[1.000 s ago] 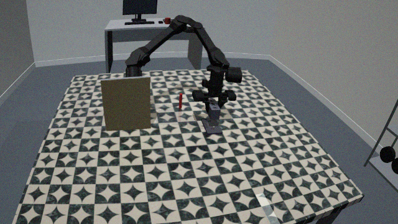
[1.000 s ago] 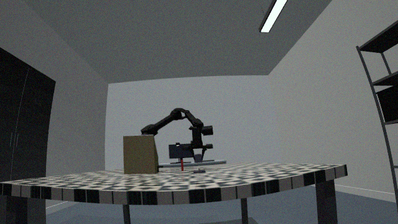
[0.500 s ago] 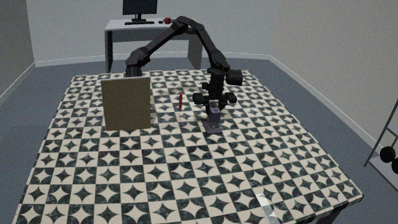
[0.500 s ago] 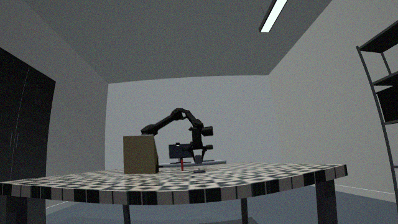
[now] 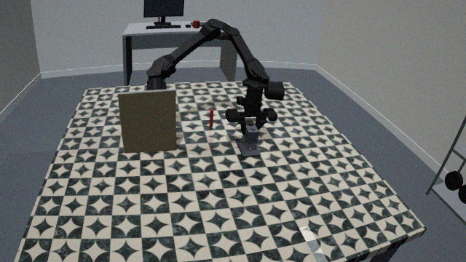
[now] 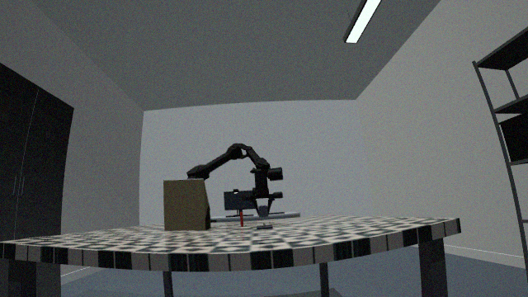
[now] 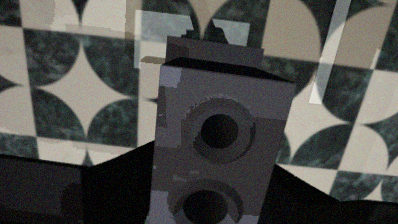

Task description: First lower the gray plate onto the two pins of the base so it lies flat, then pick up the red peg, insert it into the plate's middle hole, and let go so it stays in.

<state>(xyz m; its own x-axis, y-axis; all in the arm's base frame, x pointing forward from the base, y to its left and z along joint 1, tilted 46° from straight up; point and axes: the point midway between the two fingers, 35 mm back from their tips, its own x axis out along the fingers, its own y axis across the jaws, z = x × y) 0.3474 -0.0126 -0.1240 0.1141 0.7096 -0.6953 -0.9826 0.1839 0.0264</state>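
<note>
Now: gripper tip 5 cm above the dark base. The rest, counted from my gripper tip: red peg 19 cm to the left, 9 cm behind, 2 cm below; then gray plate 3 cm above.
</note>
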